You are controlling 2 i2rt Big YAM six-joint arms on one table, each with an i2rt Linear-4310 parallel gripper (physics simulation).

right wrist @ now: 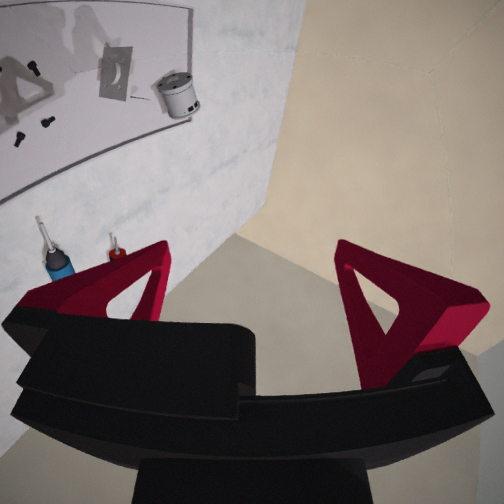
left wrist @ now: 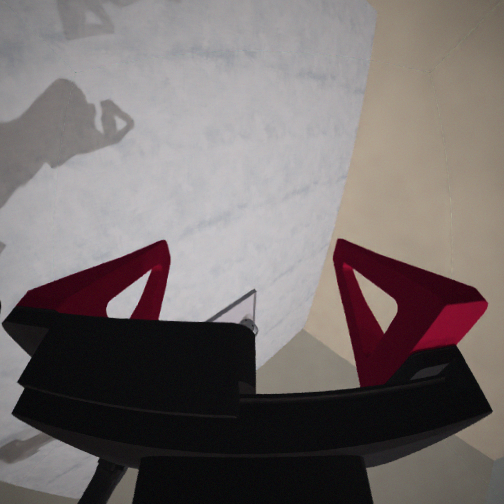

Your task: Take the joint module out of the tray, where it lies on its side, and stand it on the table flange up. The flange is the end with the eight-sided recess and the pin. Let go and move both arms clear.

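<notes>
In the right wrist view the joint module (right wrist: 177,95), a short pale grey cylinder, stands upright on a pale mat (right wrist: 75,100) with a round end face up. That face is too small to show its details. A flat grey tray (right wrist: 116,72) with a curved recess lies to its left, apart from it and empty. My right gripper (right wrist: 252,245) is open and empty, far from the module, over the table's edge. My left gripper (left wrist: 252,245) is open and empty over the marble table top (left wrist: 200,150). The module and tray do not show in the left wrist view.
Three black bolts (right wrist: 48,121) and a thin pin (right wrist: 140,98) lie on the mat. A blue-handled tool (right wrist: 57,262) and a red-handled tool (right wrist: 116,251) stand near the right gripper's left finger. The table edge (left wrist: 350,175) borders a beige floor.
</notes>
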